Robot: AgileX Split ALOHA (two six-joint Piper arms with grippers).
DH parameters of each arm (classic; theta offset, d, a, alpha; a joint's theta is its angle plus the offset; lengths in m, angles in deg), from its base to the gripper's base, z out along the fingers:
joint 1: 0 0.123 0 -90
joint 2: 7.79 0 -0.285 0
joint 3: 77.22 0 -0.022 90
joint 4: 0 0.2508 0 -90
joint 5: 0 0 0.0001 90
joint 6: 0 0.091 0 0
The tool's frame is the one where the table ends.
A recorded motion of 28 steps. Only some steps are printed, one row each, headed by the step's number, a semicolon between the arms.
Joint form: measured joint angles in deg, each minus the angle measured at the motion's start. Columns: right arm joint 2, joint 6, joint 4, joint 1, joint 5, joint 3; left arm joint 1, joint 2, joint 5, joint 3, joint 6, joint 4.
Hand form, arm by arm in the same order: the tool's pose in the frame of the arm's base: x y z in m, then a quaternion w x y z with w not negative. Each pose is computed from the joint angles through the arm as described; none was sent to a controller.
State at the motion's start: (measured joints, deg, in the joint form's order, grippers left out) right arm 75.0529 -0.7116 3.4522 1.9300 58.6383 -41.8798; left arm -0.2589 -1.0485 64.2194 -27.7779 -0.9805 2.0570
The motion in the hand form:
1: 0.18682 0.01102 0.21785 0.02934 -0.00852 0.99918 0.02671; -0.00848 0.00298 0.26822 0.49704 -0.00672 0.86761 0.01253
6: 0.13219 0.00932 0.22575 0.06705 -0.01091 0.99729 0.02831; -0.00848 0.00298 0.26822 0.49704 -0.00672 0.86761 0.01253
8: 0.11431 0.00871 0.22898 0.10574 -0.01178 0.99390 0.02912; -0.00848 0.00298 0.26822 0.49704 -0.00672 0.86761 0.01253
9: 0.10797 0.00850 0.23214 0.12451 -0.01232 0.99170 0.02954; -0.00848 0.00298 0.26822 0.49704 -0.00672 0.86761 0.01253
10: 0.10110 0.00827 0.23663 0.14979 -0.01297 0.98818 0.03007; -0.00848 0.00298 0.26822 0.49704 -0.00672 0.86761 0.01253
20: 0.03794 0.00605 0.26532 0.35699 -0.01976 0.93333 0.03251; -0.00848 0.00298 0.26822 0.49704 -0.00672 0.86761 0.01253
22: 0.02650 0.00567 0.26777 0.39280 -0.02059 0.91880 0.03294; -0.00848 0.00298 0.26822 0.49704 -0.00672 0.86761 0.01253
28: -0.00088 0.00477 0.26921 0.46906 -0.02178 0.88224 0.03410; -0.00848 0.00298 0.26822 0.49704 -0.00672 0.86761 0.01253
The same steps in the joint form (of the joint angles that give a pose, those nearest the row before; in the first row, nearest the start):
1: -3.26 0.00 0.00 0.00 0.85 2.19; 0.00 0.00 0.00 0.00 0.00 0.00
6: -18.45 0.00 0.00 0.00 3.85 10.06; 0.00 0.00 0.00 0.00 0.00 0.00
8: -25.09 0.00 0.00 0.00 3.59 12.50; 0.00 0.00 0.00 0.00 0.00 0.00
9: -27.83 0.00 0.00 0.00 3.71 12.95; 0.00 0.00 0.00 0.00 0.00 0.00
10: -31.05 0.00 0.00 0.00 3.71 13.25; 0.00 0.00 0.00 0.00 0.00 0.00
20: -57.72 -0.12 -0.10 -0.01 5.16 13.85; 0.00 0.00 0.00 0.00 0.00 0.00
22: -62.24 -0.12 -0.10 -0.01 5.25 13.85; 0.00 0.00 0.00 0.00 0.00 0.00
28: -72.70 -0.01 -0.11 0.00 6.01 13.85; 0.00 0.00 0.00 0.00 0.00 0.00

